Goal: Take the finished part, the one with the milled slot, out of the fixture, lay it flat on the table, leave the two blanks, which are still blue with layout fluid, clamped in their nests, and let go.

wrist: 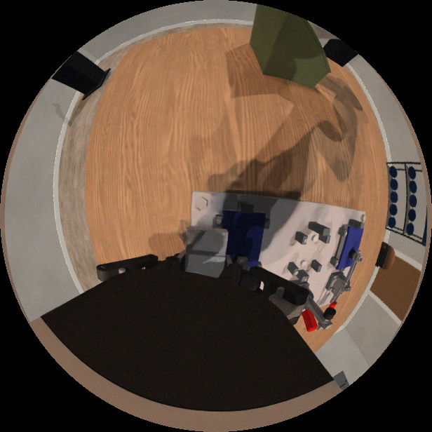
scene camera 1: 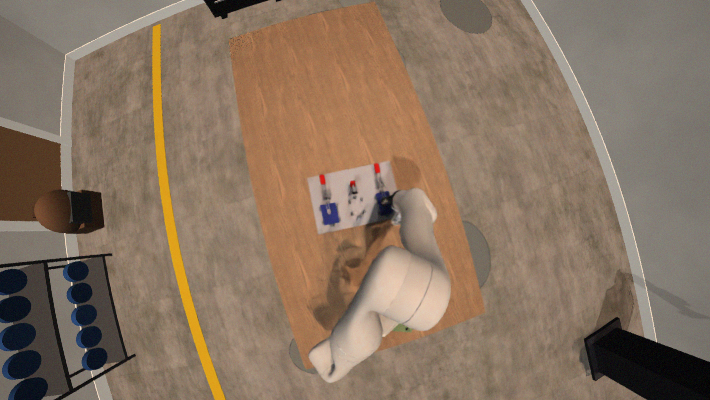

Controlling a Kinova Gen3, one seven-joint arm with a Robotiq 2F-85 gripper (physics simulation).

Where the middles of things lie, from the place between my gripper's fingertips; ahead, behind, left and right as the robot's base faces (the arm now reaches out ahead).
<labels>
I see the finished part (wrist: 205, 249) 1 cm behind my hand and 1 cm above it. The rest, counted from my hand: fixture plate (scene camera 1: 364, 176) (15 cm to the left, 6 cm ahead, 3 cm below).
</labels>
